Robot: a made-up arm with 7 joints. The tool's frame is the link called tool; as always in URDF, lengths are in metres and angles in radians. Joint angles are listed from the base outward.
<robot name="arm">
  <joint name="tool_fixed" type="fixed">
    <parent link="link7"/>
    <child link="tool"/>
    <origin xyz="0 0 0" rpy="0 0 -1.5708"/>
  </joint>
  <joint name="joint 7" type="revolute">
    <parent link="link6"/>
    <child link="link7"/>
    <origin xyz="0.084 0 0" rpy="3.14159 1.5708 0"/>
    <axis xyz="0 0 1"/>
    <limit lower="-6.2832" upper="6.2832"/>
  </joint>
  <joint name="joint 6" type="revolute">
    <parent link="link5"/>
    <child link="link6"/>
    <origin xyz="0 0 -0.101" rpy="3.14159 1.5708 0"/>
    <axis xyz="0 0 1"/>
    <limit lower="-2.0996" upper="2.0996"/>
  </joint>
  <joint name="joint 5" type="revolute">
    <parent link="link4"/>
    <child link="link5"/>
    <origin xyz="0.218 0 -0.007" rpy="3.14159 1.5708 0"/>
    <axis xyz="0 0 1"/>
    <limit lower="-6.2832" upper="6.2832"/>
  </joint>
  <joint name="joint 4" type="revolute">
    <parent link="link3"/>
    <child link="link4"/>
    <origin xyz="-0.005 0 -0.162" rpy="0 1.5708 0"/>
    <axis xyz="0 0 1"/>
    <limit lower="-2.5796" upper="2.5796"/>
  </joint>
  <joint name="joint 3" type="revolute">
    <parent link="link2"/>
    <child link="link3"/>
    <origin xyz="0 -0.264 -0.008" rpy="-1.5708 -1.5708 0"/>
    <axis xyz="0 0 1"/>
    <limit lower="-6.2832" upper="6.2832"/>
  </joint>
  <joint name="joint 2" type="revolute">
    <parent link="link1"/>
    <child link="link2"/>
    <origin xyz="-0.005 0 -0.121" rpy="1.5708 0 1.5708"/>
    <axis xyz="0 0 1"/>
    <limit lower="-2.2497" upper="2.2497"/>
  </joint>
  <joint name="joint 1" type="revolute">
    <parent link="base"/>
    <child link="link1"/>
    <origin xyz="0 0 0.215" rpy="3.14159 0 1.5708"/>
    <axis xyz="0 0 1"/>
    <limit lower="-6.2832" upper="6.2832"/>
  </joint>
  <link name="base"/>
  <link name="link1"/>
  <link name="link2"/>
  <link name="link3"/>
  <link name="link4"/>
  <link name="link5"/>
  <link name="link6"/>
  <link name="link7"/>
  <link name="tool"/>
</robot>
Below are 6 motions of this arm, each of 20 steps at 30 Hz.
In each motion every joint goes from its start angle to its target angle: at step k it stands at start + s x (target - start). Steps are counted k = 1, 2, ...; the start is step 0. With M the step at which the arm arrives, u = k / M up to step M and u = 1 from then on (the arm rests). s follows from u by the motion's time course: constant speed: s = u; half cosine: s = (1 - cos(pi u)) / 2; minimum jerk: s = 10 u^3 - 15 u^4 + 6 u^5.
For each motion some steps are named. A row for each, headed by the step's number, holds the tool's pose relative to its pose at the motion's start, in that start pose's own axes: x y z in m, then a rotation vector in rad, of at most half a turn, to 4 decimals.
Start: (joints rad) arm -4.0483 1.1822 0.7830 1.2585 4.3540 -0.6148 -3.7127
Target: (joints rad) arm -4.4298 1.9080 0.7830 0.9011 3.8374 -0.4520 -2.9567
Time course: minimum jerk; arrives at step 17
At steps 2, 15, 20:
2: -0.0041 -0.0050 0.0020 -0.0033 0.0066 0.0124
15: -0.1228 -0.4243 0.1867 -0.1276 0.5219 0.9409
20: -0.1218 -0.4304 0.1891 -0.1279 0.5293 0.9542

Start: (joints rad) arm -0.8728 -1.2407 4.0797 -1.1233 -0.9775 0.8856 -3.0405
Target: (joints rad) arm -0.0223 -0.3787 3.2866 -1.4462 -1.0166 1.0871 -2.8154
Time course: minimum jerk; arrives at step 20
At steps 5, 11, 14, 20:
5: 0.0411 -0.0486 0.0620 -0.0943 -0.0623 0.0509
11: 0.2326 -0.0737 0.3590 -0.4638 -0.2926 0.4627
14: 0.3065 0.0212 0.4546 -0.5764 -0.3562 0.7496
20: 0.3390 0.1077 0.4868 -0.6160 -0.3782 0.9600

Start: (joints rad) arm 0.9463 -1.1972 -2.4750 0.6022 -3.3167 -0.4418 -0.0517
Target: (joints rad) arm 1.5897 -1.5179 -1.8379 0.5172 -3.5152 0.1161 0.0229
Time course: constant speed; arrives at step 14
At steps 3, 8, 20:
3: -0.0440 -0.1048 -0.0482 -0.1809 -0.0374 0.0293
8: -0.1350 -0.2717 -0.0890 -0.4453 -0.0726 0.1417
20: -0.2655 -0.4417 -0.0857 -0.6711 -0.0653 0.3553

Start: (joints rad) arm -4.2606 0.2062 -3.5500 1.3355 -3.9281 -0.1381 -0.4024
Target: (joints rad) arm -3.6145 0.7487 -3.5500 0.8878 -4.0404 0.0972 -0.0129
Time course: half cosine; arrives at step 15
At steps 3, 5, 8, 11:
3: 0.0178 0.0330 0.0220 0.0629 -0.1010 0.0771
5: 0.0338 0.0876 0.0619 0.1596 -0.2597 0.2108
8: 0.0153 0.1917 0.1438 0.3348 -0.5487 0.4990
11: -0.0614 0.2732 0.2081 0.4892 -0.7847 0.7920

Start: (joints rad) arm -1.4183 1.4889 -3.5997 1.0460 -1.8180 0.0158 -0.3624
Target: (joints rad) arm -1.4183 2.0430 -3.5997 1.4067 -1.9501 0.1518 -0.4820
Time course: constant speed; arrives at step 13
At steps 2, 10, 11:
2: 0.0348 -0.0052 0.0285 0.0015 -0.0462 -0.0052
10: 0.1507 -0.0045 0.1577 0.0116 -0.2160 -0.0141
11: 0.1623 -0.0021 0.1750 0.0130 -0.2355 -0.0141

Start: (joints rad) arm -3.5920 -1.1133 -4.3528 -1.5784 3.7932 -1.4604 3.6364
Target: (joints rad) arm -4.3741 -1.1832 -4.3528 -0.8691 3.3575 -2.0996 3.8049
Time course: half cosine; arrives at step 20
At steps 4, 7, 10, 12, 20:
4: 0.0306 -0.0486 -0.0280 -0.1462 -0.1335 0.0634
7: 0.0989 -0.1428 -0.0601 -0.4234 -0.3794 0.1809
10: 0.2006 -0.2622 -0.0600 -0.7884 -0.6883 0.3297
12: 0.2735 -0.3372 -0.0334 -1.0440 -0.8940 0.4293
20: 0.4274 -0.4685 0.0942 -1.6378 -1.3380 0.6426

